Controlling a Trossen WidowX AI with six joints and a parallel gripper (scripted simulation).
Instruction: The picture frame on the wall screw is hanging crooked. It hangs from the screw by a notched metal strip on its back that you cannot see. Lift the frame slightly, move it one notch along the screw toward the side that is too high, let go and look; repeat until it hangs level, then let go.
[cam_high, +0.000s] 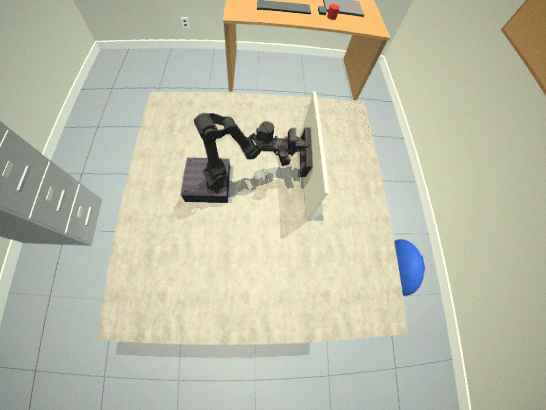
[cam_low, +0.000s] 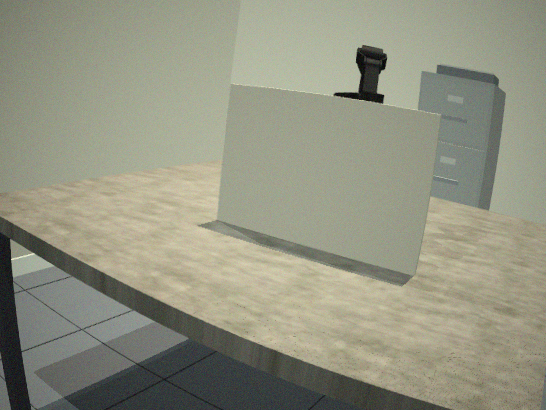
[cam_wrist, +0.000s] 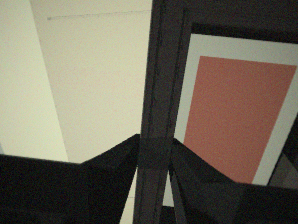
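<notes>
My gripper tip is 50 mm above the picture frame. From my gripper tip the other things lie so: wall panel 80 mm below, 20 mm ahead, 10 mm to the right.
</notes>
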